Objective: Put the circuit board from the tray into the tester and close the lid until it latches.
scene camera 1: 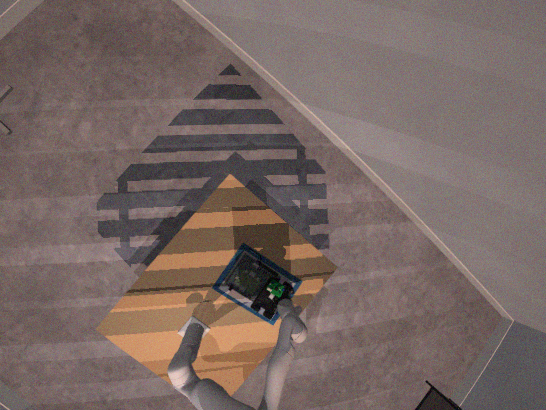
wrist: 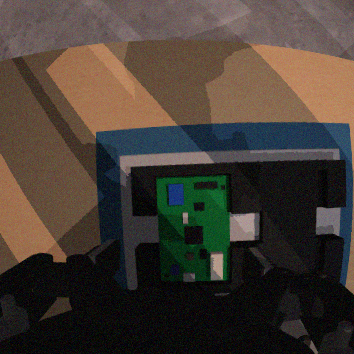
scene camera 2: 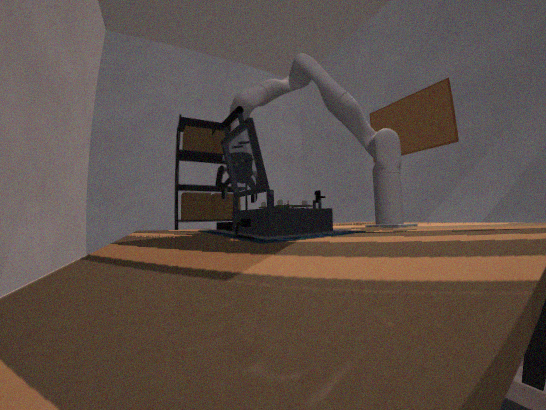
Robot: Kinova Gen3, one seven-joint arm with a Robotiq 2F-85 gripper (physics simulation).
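The green circuit board lies flat in a black recess of the grey-framed tray on a blue mat. My gripper is open and empty. It hangs just above the board, with one finger on each side and neither touching it. The tester's dark base shows in scene camera 2. Its lid stands open and nearly upright at the left end, and my gripper is seen through its frame. From above, the tester's nest lies beside the board.
The mat sits on a wooden table. The arm's base stands on the table near the mat. A dark shelf rack stands behind the tester. A small latch post rises from the tester's right end.
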